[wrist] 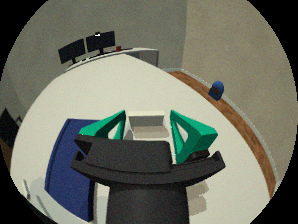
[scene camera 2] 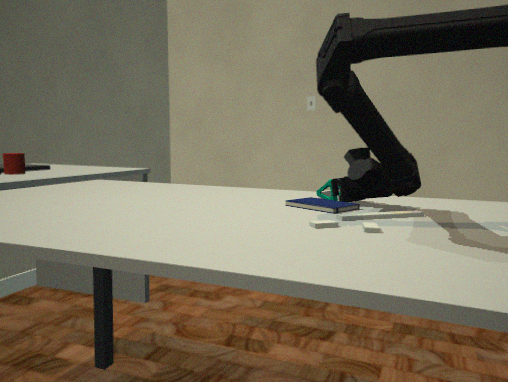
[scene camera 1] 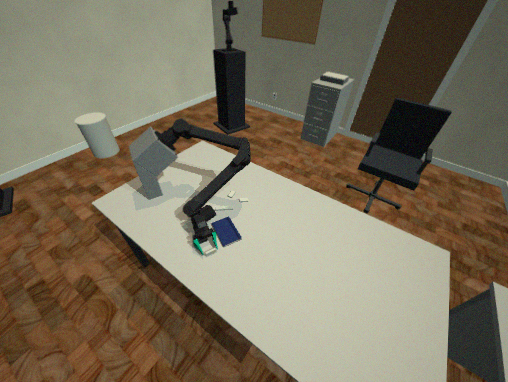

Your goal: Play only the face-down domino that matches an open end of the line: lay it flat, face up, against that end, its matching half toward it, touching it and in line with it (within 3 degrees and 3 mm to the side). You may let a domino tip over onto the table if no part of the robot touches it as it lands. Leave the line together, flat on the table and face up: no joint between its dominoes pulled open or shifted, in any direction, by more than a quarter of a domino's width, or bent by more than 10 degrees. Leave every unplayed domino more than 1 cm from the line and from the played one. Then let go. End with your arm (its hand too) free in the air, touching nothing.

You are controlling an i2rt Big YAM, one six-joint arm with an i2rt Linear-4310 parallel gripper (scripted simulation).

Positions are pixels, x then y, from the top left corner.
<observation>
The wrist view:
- my gripper: 147,113
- book: 72,190
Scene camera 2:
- book: 323,205
</observation>
